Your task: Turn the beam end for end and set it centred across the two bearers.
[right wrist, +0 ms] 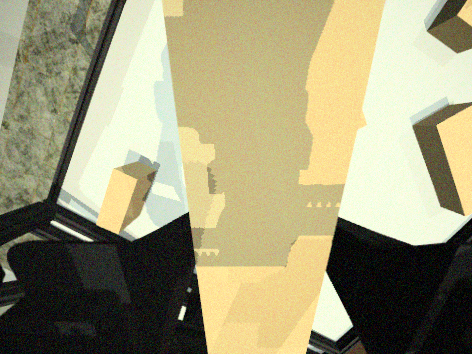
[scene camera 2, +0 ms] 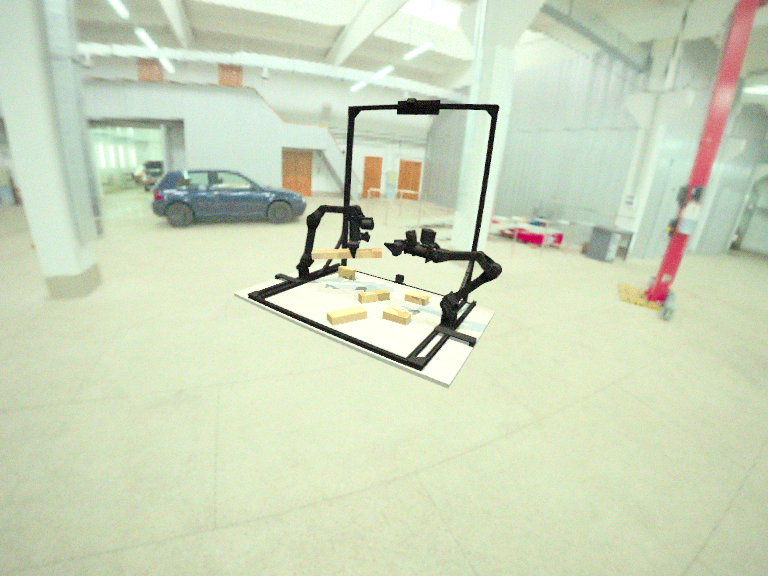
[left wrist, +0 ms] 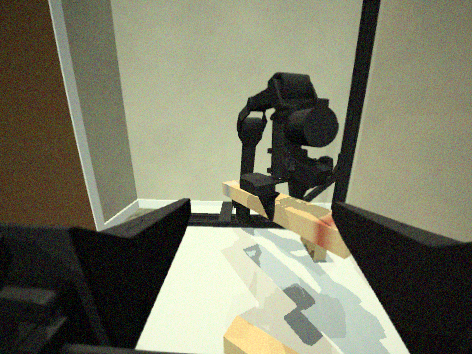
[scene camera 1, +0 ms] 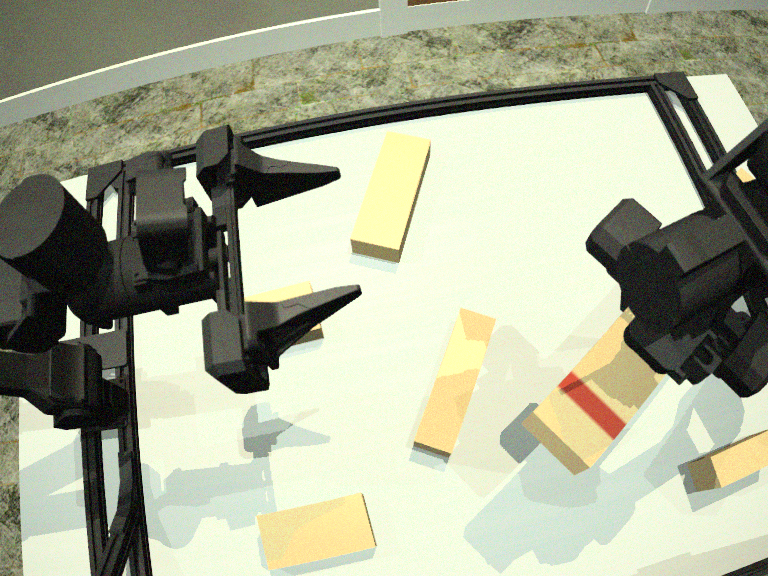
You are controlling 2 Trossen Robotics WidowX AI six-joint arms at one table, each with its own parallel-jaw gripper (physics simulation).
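Places are measured from the left arm's base along level axes (x ahead, y left, z up), in millimetres.
Where they show: left gripper, between the fingertips: (scene camera 2: 389, 242) (left wrist: 261, 206) (scene camera 1: 350, 227); right gripper, between the fingertips: (right wrist: 254, 211) (scene camera 2: 354, 256) (left wrist: 282, 216); left arm's base, origin of its link: (scene camera 2: 448, 324) (scene camera 1: 104, 405); right arm's base, origin of its link: (scene camera 2: 303, 277) (left wrist: 242, 218).
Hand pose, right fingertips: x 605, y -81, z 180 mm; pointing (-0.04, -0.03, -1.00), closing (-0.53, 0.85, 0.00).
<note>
Each offset is from my right fingertips to the top centre of the thing.
The long wooden beam {51 mm up, 34 mm ahead, 21 mm left} (scene camera 1: 564, 415) (scene camera 2: 370, 252) (left wrist: 295, 220) (right wrist: 260, 100) is held level, high above the table. In scene camera 1 it lies diagonally, with its red-striped end toward the lower left; its other end is hidden by the right arm. A faint blue mark shows at its far end in the left wrist view. My right gripper (scene camera 2: 353, 252) (left wrist: 282, 216) (right wrist: 254, 211) points down and is shut on the beam. My left gripper (scene camera 1: 349, 230) (scene camera 2: 385, 246) is open and empty, facing the right arm. Which blocks are the two bearers I cannot tell.
Plain wooden blocks lie on the table: a wide one {161 mm down, 189 mm back, 303 mm left} (scene camera 1: 390, 195) (scene camera 2: 347, 315), a narrow one {155 mm down, 167 mm back, 35 mm left} (scene camera 1: 455, 384) (scene camera 2: 374, 296) in the middle, one {161 mm down, 354 mm back, 107 mm right} (scene camera 1: 316, 530) (scene camera 2: 416, 298) at the bottom, one {136 mm down, 155 mm ahead, 145 mm right} (scene camera 1: 735, 461) (scene camera 2: 346, 272) near the beam, and one {161 mm down, 372 mm back, 154 mm left} (scene camera 2: 396, 316) partly under my left gripper.
</note>
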